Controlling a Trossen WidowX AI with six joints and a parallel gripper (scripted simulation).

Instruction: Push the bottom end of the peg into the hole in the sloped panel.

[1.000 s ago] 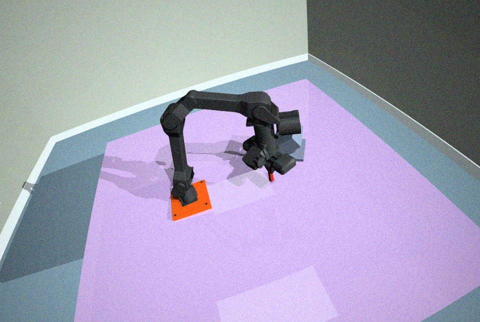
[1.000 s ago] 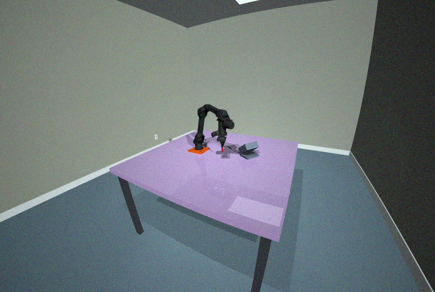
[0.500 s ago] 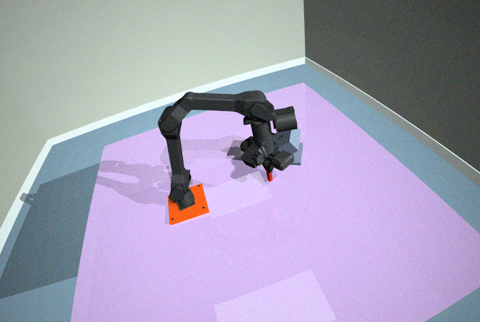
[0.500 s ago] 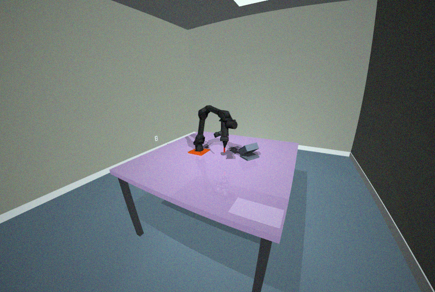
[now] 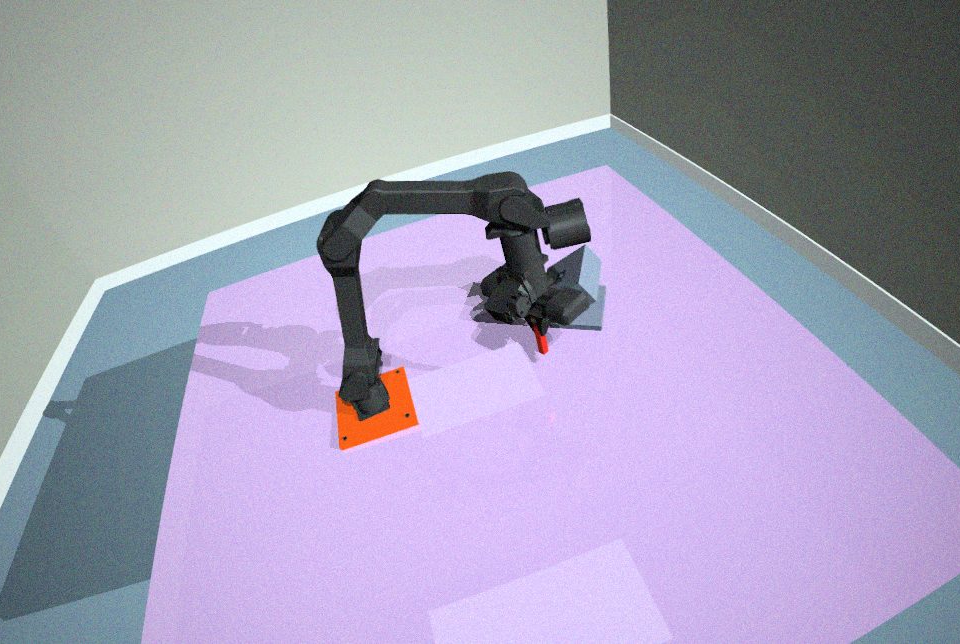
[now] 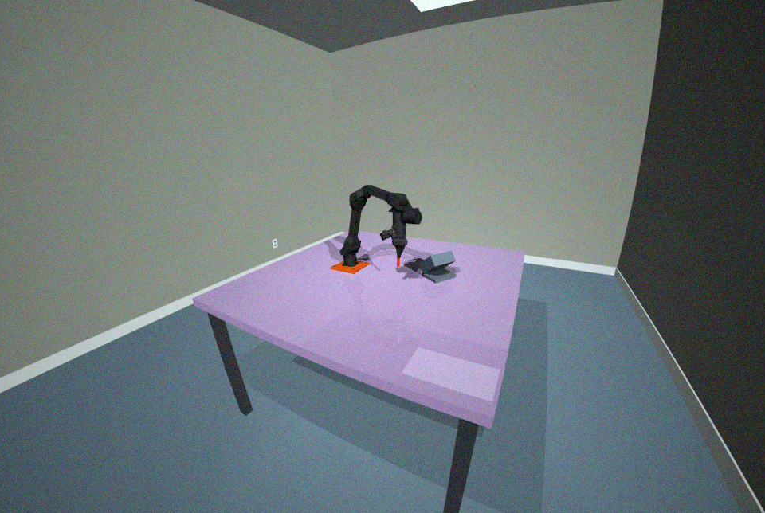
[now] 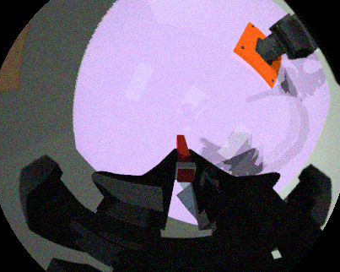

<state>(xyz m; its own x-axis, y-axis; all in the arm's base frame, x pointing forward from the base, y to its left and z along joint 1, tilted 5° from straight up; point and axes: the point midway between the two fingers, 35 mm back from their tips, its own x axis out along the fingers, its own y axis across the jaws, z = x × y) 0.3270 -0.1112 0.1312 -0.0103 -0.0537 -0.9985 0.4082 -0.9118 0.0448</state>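
My gripper tip is 14 cm short of the grey sloped panel, 15 cm to the right of it and 6 cm above it. Also, from my gripper tip: red peg (2 cm above).
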